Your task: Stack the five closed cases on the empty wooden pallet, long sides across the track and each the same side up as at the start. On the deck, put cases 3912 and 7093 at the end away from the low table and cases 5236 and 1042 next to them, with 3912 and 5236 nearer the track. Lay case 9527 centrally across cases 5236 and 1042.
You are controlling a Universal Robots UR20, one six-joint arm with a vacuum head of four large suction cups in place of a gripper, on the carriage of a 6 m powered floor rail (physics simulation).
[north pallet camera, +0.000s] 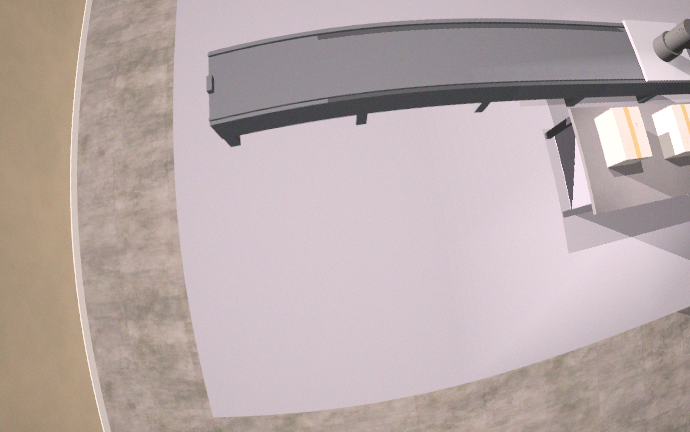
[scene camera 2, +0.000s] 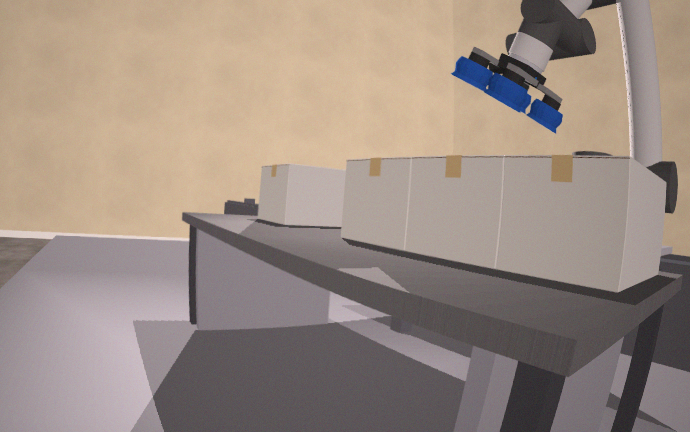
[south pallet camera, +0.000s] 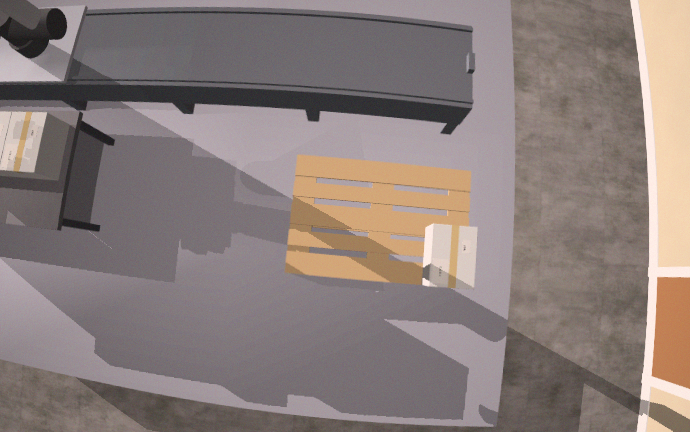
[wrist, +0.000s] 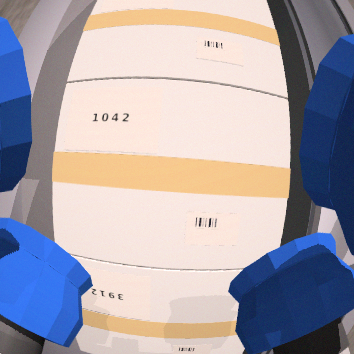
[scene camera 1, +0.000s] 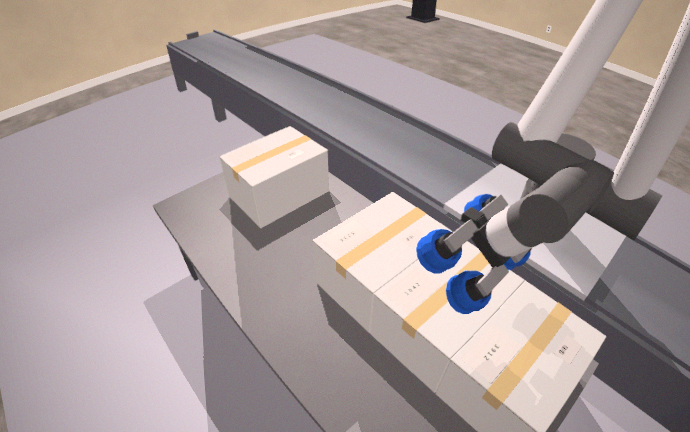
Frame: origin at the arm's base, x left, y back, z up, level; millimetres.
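Where they show: hand, tool point: (wrist: 160,226) (scene camera 1: 471,253); arm's base, link origin: (north pallet camera: 662,49) (south pallet camera: 35,43).
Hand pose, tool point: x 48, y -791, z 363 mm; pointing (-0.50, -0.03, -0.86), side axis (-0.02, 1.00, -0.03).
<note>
Each offset is from my tool point to the centre of the thing. Level surfaces: height alone.
Cases 5236 {dx -313, dy +2, dz -287 mm} (scene camera 1: 366,218) (scene camera 2: 375,203) (north pallet camera: 674,132) (wrist: 150,42), 1042 (scene camera 1: 407,300) (scene camera 2: 453,208) (wrist: 125,135) and 3912 {dx +265, dy +2, dz -287 mm} (scene camera 1: 473,366) (scene camera 2: 565,223) (south pallet camera: 30,152) (wrist: 135,285) stand in a touching row on the low table {dz -403 mm} (scene camera 1: 274,305) (scene camera 2: 509,295) (north pallet camera: 611,188) (south pallet camera: 35,203). Case 9527 {dx -987, dy +2, dz -287 mm} (scene camera 1: 290,193) (scene camera 2: 313,195) (north pallet camera: 618,134) stands apart beyond 5236; its number is unreadable. Case 7093 (south pallet camera: 463,254) lies on the pallet (south pallet camera: 330,165), at the corner away from table and track; its number is too small to read. My gripper (scene camera 1: 476,251) (scene camera 2: 509,91) is open, empty and tilted above the row, near 1042.
The rail track (scene camera 1: 315,96) (north pallet camera: 407,55) (south pallet camera: 280,50) runs alongside the table and pallet. The white carriage (north pallet camera: 641,55) (south pallet camera: 30,71) stands on it beside the table. The arm (scene camera 1: 575,76) reaches over the row from the track side. Shadows fall over the pallet.
</note>
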